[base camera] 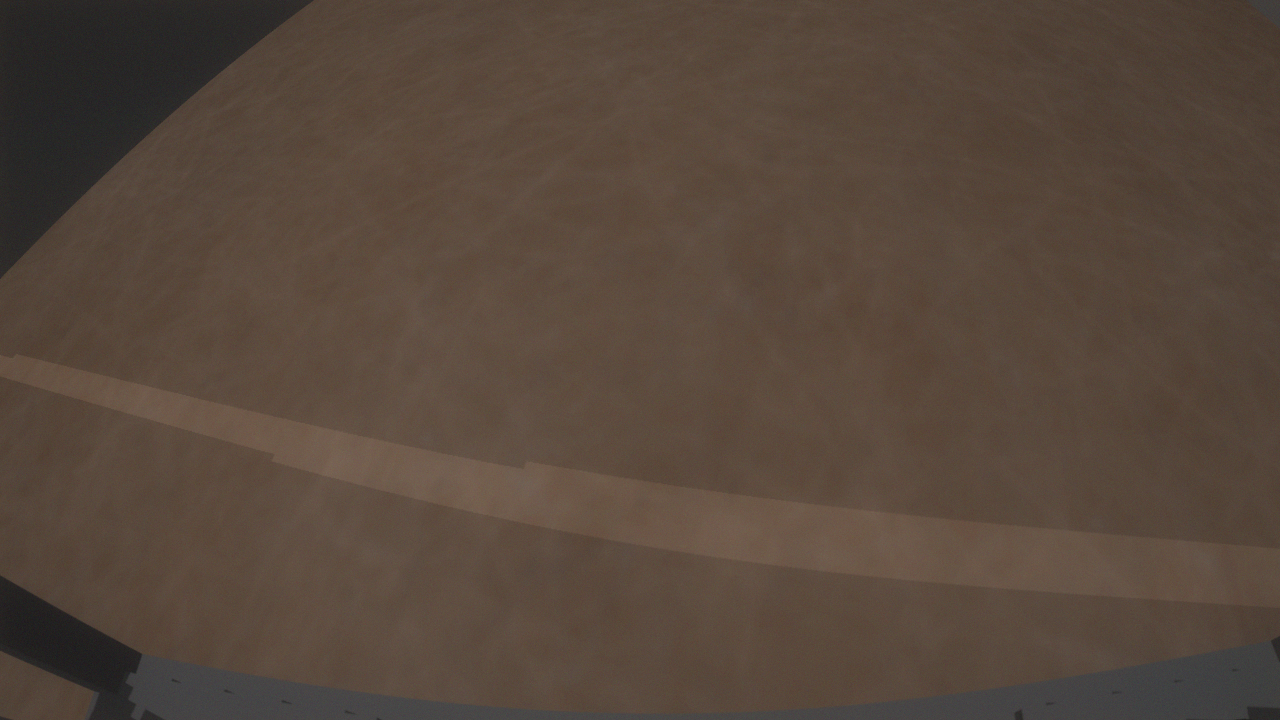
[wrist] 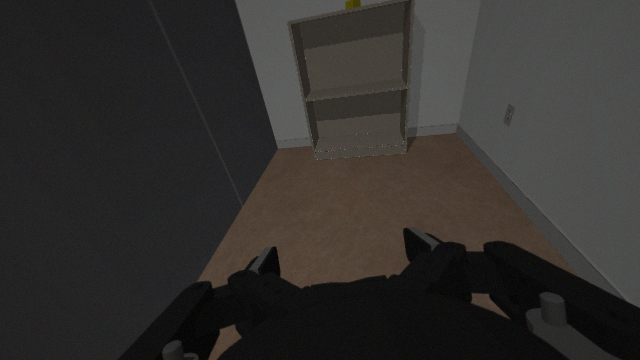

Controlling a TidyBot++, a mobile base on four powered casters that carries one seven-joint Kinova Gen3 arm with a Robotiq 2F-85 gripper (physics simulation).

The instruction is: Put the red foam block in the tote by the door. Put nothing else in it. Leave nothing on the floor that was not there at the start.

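Places are measured from the arm's base along level axes (x back, y right, z up), in metres.
Where they show: gripper, fingertip midpoint: (wrist: 341,251).
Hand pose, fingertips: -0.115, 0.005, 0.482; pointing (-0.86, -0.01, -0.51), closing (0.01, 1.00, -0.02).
Note:
Each offset is from my fingertips to the top centre of the thing, as dx, dy, dz. "*": to the spot under its first point.
My gripper (wrist: 341,251) is open, with its two fingers wide apart and brown floor showing between them in the wrist view. It holds nothing. The red foam block does not show in either view. The tote and the door do not show clearly in either view.
A pale shelf unit (wrist: 356,93) stands against the back wall, with a yellow thing @(* -1.770, +0.347, +0.202) (wrist: 352,4) partly visible on its top. A dark panel wall (wrist: 150,150) runs along the left. A white wall (wrist: 560,100) with an outlet @(-1.160, +1.098, -0.421) (wrist: 509,114) is on the right. A lighter strip (base camera: 671,519) crosses the floor.

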